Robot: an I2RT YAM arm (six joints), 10 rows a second.
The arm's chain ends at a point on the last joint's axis. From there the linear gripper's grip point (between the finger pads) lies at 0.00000 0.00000 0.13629 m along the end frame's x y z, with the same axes.
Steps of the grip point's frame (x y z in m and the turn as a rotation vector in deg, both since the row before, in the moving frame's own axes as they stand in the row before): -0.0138, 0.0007, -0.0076, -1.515, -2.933, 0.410; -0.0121, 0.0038, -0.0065, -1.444, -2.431, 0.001; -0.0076, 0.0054, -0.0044, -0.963, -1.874, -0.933; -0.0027, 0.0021, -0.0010, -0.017, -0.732, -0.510; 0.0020, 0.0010, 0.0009, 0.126, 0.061, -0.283
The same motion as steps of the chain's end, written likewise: -0.0068, -0.0029, -0.0074, -1.515, -2.933, 0.410; -0.0063, 0.0004, -0.0063, -1.444, -2.431, 0.001; -0.0032, 0.0031, -0.0043, -0.963, -1.874, -0.933; -0.0010, 0.0021, -0.0010, -0.017, -0.732, -0.510; 0.0019, 0.0013, 0.0009, 0.126, 0.061, -0.283
